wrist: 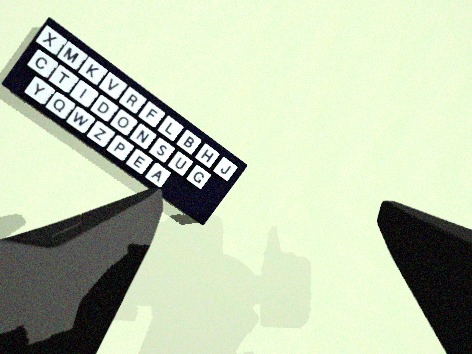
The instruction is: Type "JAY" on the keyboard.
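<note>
A dark navy keyboard with white letter keys in three rows lies slanted on the pale surface, in the upper left of the wrist view. The J key is at the right end of its top row. The A key is at the right end of the bottom row, just above the tip of the left finger. The Y key is at the left end of the bottom row. My gripper is open and empty, its fingers wide apart. The left fingertip overlaps the keyboard's lower edge in the view; contact cannot be told.
The pale surface extends around the keyboard. Soft grey shadows of the arm and gripper fall below the keyboard, between the fingers. A small shadow lies at the left edge, above the left finger.
</note>
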